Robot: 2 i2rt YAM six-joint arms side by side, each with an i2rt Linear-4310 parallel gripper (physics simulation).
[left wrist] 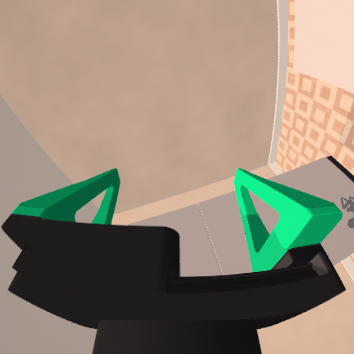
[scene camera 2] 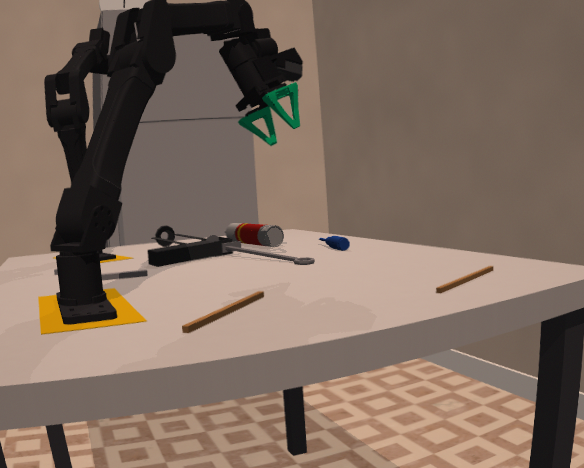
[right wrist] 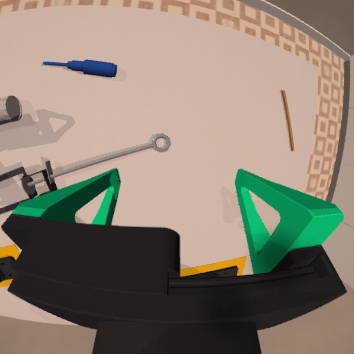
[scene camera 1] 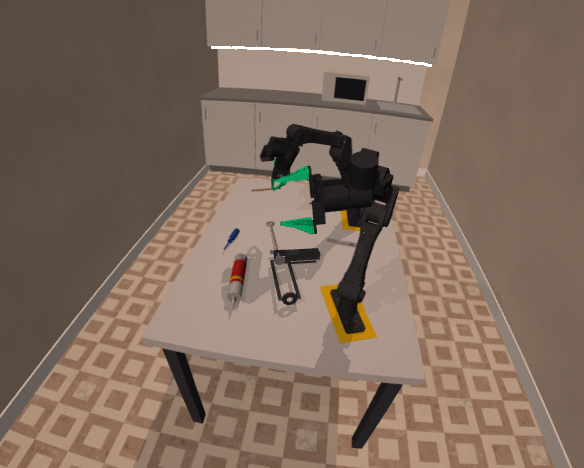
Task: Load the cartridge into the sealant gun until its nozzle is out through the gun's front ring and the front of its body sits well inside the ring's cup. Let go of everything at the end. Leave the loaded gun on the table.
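Places are measured from the left arm's base along level axes (x ahead, y left, z up), in metres.
Where they show: left gripper, between the fingertips: [left wrist: 176, 174] [scene camera 1: 277, 202]; right gripper, between the fingertips: [scene camera 2: 285, 136] [right wrist: 177, 174] [scene camera 1: 274, 182]; left arm's base, origin of its link: [scene camera 1: 346, 310]; right arm's base, origin of its link: [scene camera 2: 83, 307] [scene camera 1: 353, 216].
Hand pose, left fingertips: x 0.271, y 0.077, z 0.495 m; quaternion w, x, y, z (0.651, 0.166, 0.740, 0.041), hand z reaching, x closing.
Things, the pixels of their top centre, and the offset from my left fingertips. "spot": a spot on its surface instead.
- cartridge, centre of its top: [scene camera 2: 247, 223] [scene camera 1: 236, 276] dx +0.102, dy -0.251, dz -0.445 m
- black sealant gun, a spot on its surface: [scene camera 2: 185, 251] spot: dx -0.177, dy -0.403, dz -0.473 m
- blue screwdriver, centre of its top: [scene camera 2: 331, 235] [right wrist: 75, 62] [scene camera 1: 230, 237] dx +0.116, dy -0.528, dz -0.468 m
- thin grey bar, centre of its top: [scene camera 2: 107, 273] [scene camera 1: 343, 241] dx -0.382, dy -0.458, dz -0.485 m
The cartridge [scene camera 1: 238, 272] [scene camera 2: 252, 234] [right wrist: 11, 108], red and grey with a yellow band, lies on the table beside the gun, nozzle toward the near edge in scene camera 1. The black sealant gun [scene camera 1: 300, 254] [scene camera 2: 185, 251] lies with its frame empty. Its front ring [scene camera 1: 284, 299] [scene camera 2: 158, 235] points the same way; its rod [scene camera 1: 273, 237] [scene camera 2: 265, 254] [right wrist: 100, 159] extends out the back. My left gripper [scene camera 1: 281, 203] [left wrist: 176, 174] is open and empty, high above the table. My right gripper [scene camera 2: 285, 135] [right wrist: 177, 174] is open and empty, above the table beyond the rod's end; partly hidden in scene camera 1.
A blue screwdriver [scene camera 1: 233, 235] [scene camera 2: 337, 243] [right wrist: 100, 68] lies near the cartridge's rear end. Two wooden sticks [scene camera 2: 223, 312] [scene camera 2: 465, 279] lie toward the table's far end in scene camera 1. A thin grey bar [scene camera 1: 341, 242] [scene camera 2: 133, 274] lies between the arm bases.
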